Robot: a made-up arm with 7 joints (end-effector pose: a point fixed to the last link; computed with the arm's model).
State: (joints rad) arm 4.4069 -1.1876 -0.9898 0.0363 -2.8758 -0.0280 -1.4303
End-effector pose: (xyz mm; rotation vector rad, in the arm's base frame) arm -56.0 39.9 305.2 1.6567 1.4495 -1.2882
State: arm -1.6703 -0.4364 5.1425 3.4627 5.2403 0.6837 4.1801
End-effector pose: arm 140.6 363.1 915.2 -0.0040 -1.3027 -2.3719
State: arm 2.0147 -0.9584 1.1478 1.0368 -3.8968 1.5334 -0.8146
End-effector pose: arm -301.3 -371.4 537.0 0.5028 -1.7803 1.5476
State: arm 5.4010 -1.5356 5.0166 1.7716 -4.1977 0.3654 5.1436
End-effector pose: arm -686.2 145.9 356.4 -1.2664 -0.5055 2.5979
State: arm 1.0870 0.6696 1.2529 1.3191 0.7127 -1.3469 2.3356
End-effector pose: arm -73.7 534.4 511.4 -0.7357 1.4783 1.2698
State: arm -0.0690 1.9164 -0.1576 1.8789 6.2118 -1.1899 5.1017
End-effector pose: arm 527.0 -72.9 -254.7 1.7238 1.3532 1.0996
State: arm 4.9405 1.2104 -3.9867 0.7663 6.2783 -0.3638 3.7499
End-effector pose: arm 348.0 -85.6 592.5 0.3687 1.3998 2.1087
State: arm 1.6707 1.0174 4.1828 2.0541 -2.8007 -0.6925 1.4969
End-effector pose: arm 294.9 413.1 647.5 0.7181 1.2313 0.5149
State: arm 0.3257 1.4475 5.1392 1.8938 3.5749 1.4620 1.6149
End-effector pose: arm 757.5 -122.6 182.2 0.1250 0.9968 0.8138
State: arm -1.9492 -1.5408 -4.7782 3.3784 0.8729 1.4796 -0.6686
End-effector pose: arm 262.6 731.8 191.2 1.1747 2.1176 0.4817
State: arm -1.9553 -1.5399 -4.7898 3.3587 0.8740 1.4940 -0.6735
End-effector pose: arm 275.3 728.0 191.4 1.1948 2.0883 0.4539
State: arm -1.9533 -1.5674 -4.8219 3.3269 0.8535 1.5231 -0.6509
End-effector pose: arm 288.7 722.4 170.6 1.2182 2.0095 0.3971
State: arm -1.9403 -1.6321 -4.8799 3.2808 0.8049 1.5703 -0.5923
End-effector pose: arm 300.9 712.6 124.3 1.2322 1.8639 0.3187
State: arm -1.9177 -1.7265 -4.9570 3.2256 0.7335 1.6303 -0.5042
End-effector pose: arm 308.3 696.6 62.2 1.2162 1.6650 0.2546
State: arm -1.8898 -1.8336 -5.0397 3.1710 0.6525 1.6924 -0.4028
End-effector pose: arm 308.4 675.6 -1.5 1.1621 1.4535 0.2365
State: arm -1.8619 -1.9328 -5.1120 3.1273 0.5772 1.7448 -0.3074
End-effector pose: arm 301.5 654.7 -55.0 1.0862 1.2763 0.2655
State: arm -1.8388 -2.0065 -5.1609 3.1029 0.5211 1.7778 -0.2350
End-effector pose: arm 290.6 639.2 -93.0 1.0155 1.1661 0.3147
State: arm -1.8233 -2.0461 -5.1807 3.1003 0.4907 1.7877 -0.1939
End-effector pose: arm 278.9 631.9 -114.9 0.9706 1.1296 0.3551
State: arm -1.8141 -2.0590 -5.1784 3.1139 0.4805 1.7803 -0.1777
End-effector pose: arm 267.8 631.5 -125.3 0.9501 1.1455 0.3787
